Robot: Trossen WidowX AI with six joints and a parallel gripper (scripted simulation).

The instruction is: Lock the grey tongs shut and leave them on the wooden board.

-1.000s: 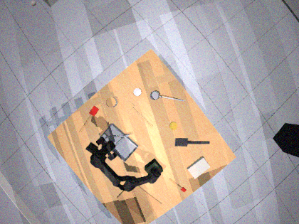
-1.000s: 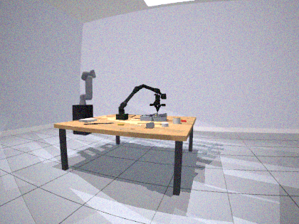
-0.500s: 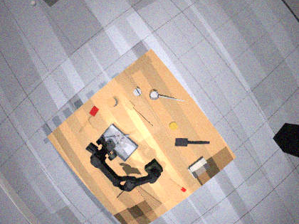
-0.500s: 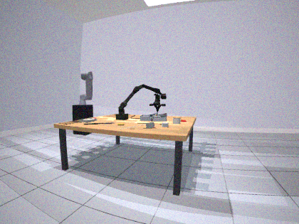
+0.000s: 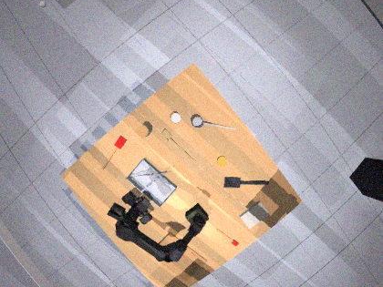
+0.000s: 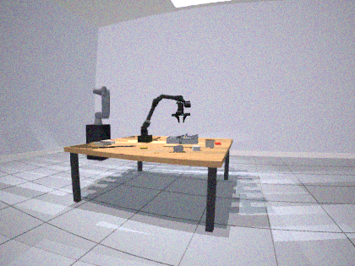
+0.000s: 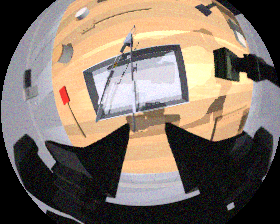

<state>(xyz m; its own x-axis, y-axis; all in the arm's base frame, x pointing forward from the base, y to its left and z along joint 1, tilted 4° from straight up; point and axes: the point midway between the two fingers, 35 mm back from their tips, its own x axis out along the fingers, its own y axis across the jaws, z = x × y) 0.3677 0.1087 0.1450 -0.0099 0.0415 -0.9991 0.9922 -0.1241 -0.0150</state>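
Right now my gripper tip is 170 mm above the grey roasting tin, 50 mm to the left of it and 30 mm short of it. Also, from my gripper tip: white disc: 480 mm to the right, 220 mm ahead, 180 mm below; yellow disc: 490 mm to the right, 210 mm behind, 190 mm below; red-headed spatula: 370 mm ahead, 190 mm below, 10 mm to the right.
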